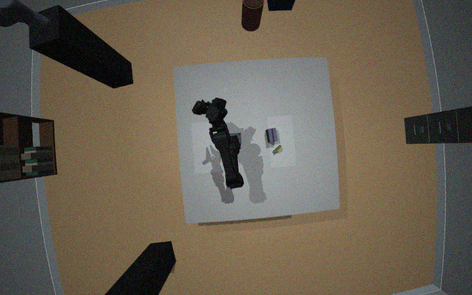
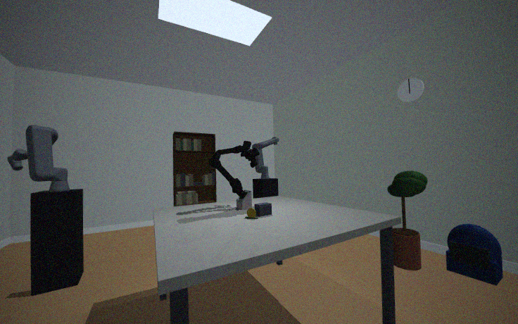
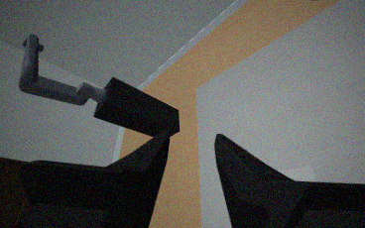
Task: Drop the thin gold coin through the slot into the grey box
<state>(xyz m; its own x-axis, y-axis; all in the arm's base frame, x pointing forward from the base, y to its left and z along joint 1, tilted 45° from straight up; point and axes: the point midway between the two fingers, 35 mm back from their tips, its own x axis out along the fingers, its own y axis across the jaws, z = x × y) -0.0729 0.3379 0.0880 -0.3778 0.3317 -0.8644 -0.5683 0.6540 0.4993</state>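
Now: the gold coin 44 cm ahead of my gripper tip, 34 cm to the right of it and 35 cm below it.
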